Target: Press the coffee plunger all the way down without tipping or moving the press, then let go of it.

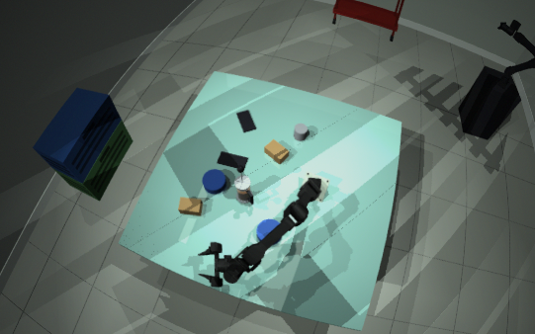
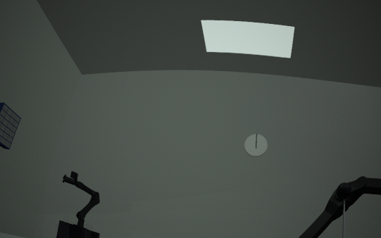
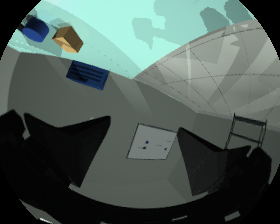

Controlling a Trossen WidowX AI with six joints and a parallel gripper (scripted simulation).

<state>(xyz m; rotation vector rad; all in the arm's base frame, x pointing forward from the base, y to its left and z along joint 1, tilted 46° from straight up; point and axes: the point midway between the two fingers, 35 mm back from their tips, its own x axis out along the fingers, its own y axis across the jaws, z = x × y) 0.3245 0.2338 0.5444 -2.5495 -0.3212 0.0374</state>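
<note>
Now: gripper tip 430 mm to the left of the coffee press, 80 mm past it and 70 mm above it. Round my gripper tip: grey cup: 870 mm to the right, 270 mm behind, 170 mm below.
</note>
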